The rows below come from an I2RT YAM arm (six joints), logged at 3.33 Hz.
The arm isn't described. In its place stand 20 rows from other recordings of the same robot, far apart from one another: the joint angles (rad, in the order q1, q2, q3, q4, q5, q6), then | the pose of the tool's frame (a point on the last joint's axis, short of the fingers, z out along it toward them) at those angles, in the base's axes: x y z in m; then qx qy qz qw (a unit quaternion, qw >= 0).
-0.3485 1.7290 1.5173 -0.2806 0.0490 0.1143 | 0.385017 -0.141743 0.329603 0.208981 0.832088 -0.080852 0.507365
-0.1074 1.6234 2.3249 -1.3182 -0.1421 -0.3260 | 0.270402 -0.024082 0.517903 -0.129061 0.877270 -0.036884 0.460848
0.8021 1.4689 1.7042 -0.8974 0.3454 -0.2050 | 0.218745 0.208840 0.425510 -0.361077 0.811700 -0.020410 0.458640
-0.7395 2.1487 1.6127 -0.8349 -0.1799 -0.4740 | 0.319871 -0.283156 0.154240 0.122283 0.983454 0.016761 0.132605
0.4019 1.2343 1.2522 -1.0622 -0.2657 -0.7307 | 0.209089 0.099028 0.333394 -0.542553 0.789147 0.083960 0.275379
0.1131 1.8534 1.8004 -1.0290 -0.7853 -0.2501 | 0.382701 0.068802 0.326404 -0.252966 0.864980 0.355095 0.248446
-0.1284 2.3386 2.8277 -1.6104 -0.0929 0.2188 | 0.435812 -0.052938 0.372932 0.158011 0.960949 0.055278 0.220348
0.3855 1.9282 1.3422 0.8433 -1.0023 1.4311 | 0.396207 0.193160 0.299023 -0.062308 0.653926 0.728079 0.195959
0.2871 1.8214 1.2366 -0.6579 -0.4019 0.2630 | 0.338714 0.114528 0.182968 -0.044244 0.966259 0.232981 0.100529
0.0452 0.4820 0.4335 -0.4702 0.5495 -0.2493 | 0.125042 -0.012955 0.232195 0.012631 0.843342 -0.282638 0.456870
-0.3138 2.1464 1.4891 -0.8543 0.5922 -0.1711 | 0.374755 -0.142508 0.129414 -0.076770 -0.953015 0.289930 0.042545
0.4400 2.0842 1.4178 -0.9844 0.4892 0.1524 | 0.342707 0.142850 0.134093 -0.148513 0.958064 -0.242763 0.033518
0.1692 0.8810 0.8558 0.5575 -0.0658 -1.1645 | 0.189650 0.034774 0.426536 -0.329198 0.372048 -0.399875 0.770266
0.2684 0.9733 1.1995 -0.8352 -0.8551 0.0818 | 0.163188 0.072746 0.389488 -0.266132 0.785396 0.435323 0.350459
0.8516 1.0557 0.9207 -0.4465 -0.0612 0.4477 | 0.151412 0.176220 0.309562 -0.190684 0.858932 0.308471 0.361553
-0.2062 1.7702 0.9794 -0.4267 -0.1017 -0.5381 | 0.318962 -0.063026 0.137635 -0.171218 0.968183 -0.017205 0.181685
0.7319 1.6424 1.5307 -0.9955 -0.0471 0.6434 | 0.250349 0.227154 0.311145 -0.048445 0.971793 0.163483 0.162924
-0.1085 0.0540 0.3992 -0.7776 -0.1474 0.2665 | 0.065968 -0.001926 0.221349 0.117598 0.832721 0.104248 0.530923
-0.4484 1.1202 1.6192 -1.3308 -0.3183 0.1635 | 0.152667 -0.061082 0.441390 0.222745 0.895206 0.095662 0.373952
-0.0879 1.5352 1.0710 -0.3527 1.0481 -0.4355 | 0.315416 -0.058762 0.254393 0.042203 0.824737 -0.531870 0.187463
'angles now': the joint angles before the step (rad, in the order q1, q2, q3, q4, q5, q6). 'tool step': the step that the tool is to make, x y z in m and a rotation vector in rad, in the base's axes. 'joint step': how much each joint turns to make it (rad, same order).
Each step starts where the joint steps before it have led.
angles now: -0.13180, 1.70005, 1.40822, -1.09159, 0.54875, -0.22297
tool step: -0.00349, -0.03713, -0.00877, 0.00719, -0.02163, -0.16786
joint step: -0.11329, 0.02899, -0.00037, 0.01523, -0.00114, 0.06524
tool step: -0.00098, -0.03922, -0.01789, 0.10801, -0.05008, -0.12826
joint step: -0.12245, 0.05380, 0.00037, 0.05458, -0.11520, 0.02976
